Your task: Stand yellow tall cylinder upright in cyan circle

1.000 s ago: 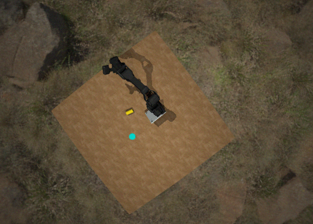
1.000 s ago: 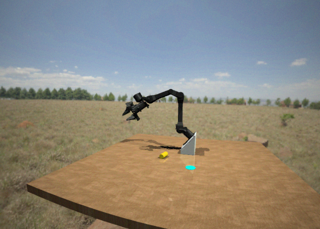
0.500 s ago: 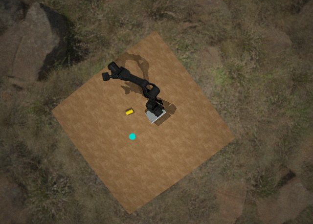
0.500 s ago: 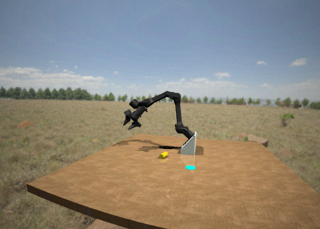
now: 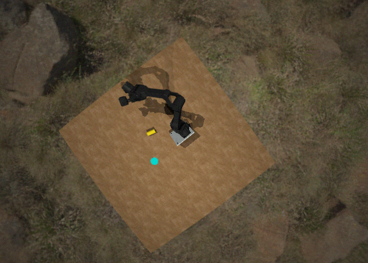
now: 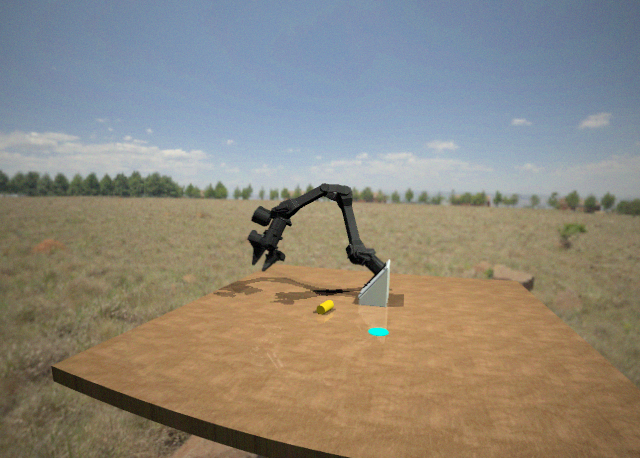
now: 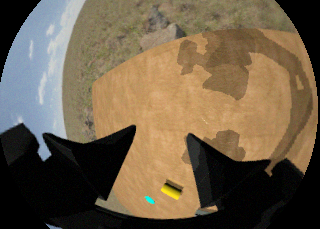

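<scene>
My gripper tip is now 270 mm to the right of the yellow tall cylinder, 110 mm above it and 50 mm short of it. Round my gripper tip: cyan circle: 460 mm to the left, 180 mm ahead, 120 mm below.
</scene>
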